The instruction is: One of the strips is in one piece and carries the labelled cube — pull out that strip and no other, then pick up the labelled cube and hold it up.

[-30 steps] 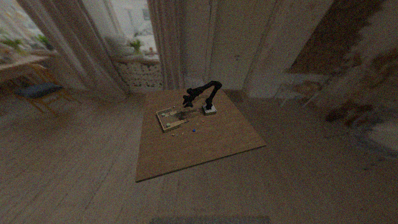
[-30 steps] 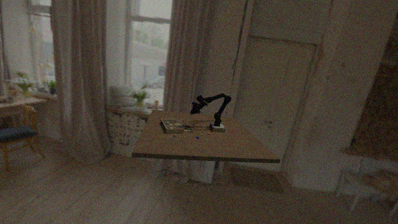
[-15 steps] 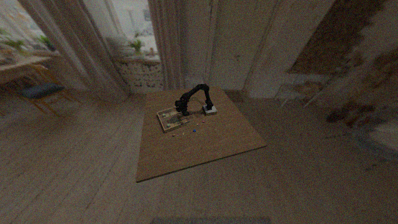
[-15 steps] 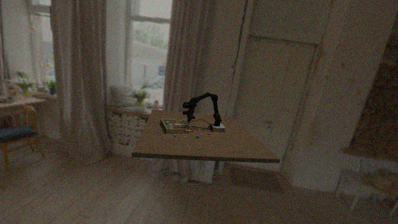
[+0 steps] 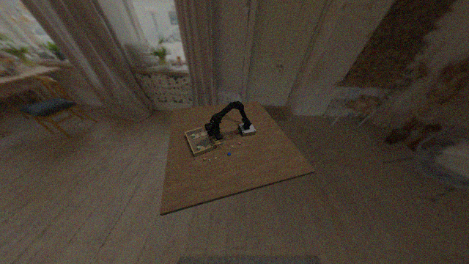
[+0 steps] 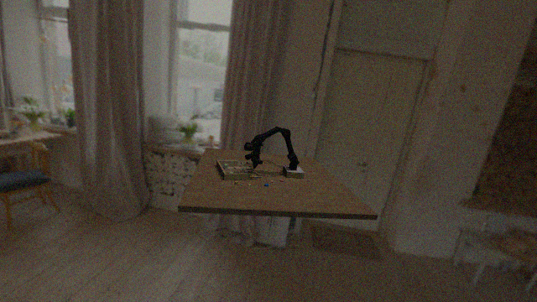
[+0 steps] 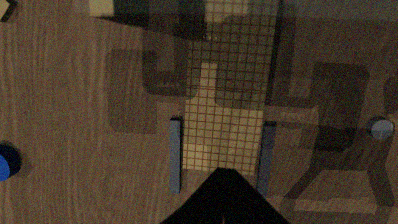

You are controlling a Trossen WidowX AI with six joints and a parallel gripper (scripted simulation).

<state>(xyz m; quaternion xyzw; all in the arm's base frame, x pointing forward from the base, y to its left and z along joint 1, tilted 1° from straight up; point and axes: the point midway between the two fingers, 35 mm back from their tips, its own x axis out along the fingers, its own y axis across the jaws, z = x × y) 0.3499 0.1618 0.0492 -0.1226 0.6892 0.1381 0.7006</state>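
My gripper tip is 80 mm short of the pale gridded strip, 30 mm to the right of it and 60 mm above it.
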